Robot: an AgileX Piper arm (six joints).
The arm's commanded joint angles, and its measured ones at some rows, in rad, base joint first. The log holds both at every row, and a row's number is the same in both.
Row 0, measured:
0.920 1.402 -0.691 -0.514 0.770 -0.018
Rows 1 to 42, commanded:
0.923 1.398 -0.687 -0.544 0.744 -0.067
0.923 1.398 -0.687 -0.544 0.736 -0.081
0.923 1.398 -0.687 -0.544 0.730 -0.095
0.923 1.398 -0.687 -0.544 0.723 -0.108
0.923 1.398 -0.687 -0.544 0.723 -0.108
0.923 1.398 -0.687 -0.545 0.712 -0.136
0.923 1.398 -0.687 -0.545 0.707 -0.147
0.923 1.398 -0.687 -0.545 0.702 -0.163
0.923 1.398 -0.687 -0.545 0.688 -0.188
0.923 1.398 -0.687 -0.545 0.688 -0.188
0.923 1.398 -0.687 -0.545 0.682 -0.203
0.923 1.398 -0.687 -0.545 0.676 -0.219
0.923 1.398 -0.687 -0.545 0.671 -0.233
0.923 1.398 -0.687 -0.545 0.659 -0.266
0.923 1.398 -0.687 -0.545 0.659 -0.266
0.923 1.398 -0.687 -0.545 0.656 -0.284
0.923 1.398 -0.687 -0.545 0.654 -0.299
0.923 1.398 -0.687 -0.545 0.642 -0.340
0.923 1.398 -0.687 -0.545 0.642 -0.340
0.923 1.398 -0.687 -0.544 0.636 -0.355
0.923 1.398 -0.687 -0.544 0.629 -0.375
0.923 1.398 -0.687 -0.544 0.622 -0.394
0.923 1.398 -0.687 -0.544 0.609 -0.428
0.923 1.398 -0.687 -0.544 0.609 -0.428
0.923 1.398 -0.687 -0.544 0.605 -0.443
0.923 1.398 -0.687 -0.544 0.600 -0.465
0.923 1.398 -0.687 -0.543 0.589 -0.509
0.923 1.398 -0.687 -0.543 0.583 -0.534
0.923 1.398 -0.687 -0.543 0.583 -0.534
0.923 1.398 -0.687 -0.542 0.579 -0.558
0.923 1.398 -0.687 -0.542 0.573 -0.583
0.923 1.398 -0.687 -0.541 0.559 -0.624
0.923 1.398 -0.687 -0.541 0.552 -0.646
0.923 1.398 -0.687 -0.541 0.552 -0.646
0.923 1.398 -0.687 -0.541 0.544 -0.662
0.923 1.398 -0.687 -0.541 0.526 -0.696
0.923 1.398 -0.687 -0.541 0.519 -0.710
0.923 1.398 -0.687 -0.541 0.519 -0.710
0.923 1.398 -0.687 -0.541 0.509 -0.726
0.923 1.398 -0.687 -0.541 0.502 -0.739
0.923 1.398 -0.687 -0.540 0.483 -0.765
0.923 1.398 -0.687 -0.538 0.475 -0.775
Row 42, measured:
0.920 1.402 -0.687 -0.522 0.520 -0.730
